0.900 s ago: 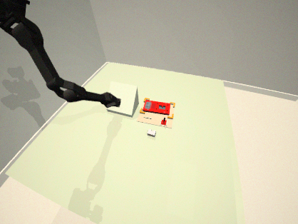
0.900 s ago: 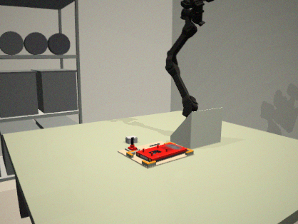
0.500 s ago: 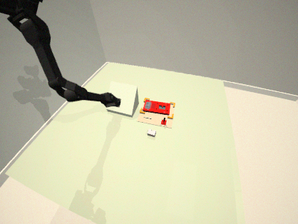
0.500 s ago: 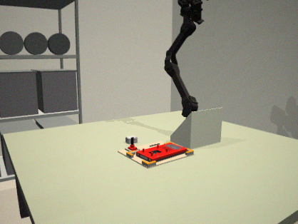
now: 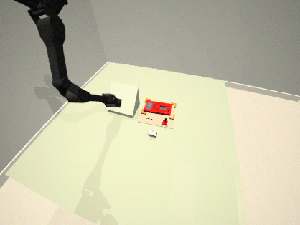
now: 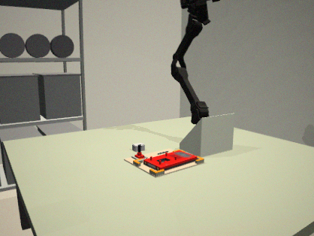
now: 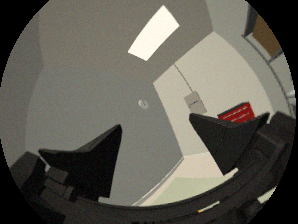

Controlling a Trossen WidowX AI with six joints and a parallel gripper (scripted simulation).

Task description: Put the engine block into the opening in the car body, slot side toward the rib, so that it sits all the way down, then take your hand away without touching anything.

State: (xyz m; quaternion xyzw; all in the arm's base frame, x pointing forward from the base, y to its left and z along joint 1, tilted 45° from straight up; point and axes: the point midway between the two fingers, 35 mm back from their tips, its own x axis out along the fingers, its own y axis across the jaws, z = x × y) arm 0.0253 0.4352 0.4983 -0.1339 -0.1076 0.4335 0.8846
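Now: gripper tip 25 cm short of the grey engine block, 10 cm to the left of it and 74 cm above it. Also, from my gripper tip: black upright peg (30 cm ahead, 1 cm to the left, 72 cm below).
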